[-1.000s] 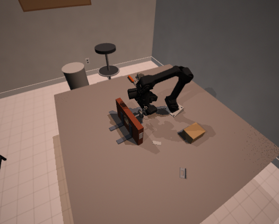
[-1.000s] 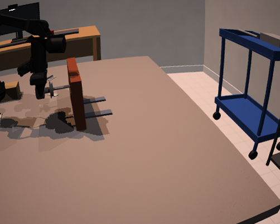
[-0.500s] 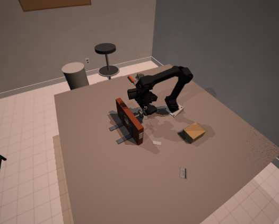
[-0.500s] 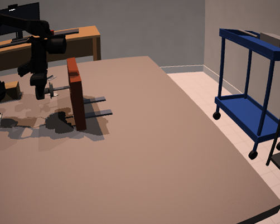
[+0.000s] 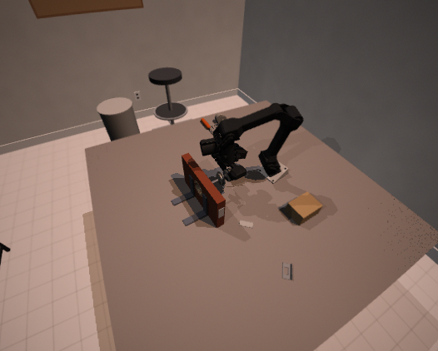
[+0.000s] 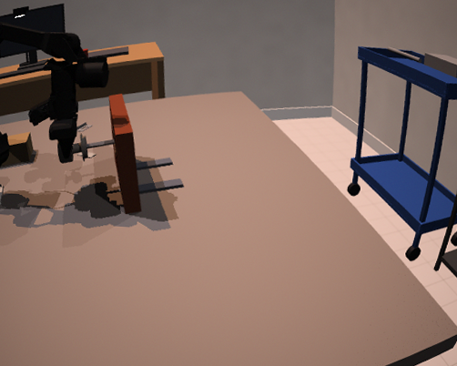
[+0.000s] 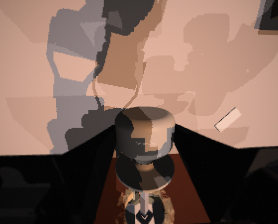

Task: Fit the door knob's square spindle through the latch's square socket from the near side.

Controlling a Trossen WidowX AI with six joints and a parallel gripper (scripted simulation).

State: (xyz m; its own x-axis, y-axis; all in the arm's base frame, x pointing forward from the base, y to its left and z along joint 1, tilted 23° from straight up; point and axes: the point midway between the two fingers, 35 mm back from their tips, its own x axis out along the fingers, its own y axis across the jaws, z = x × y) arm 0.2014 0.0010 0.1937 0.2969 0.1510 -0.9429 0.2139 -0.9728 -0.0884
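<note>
Right now my hand is 3 cm short of the door knob, 3 cm above it and 1 cm to the right of it. The rest, counted from my hand: cardboard box: 27 cm behind, 23 cm to the left, 10 cm below; small white plate: 20 cm to the left, 13 cm below, 1 cm behind; red-brown wooden door block: 13 cm ahead, 4 cm below, 3 cm to the left.
</note>
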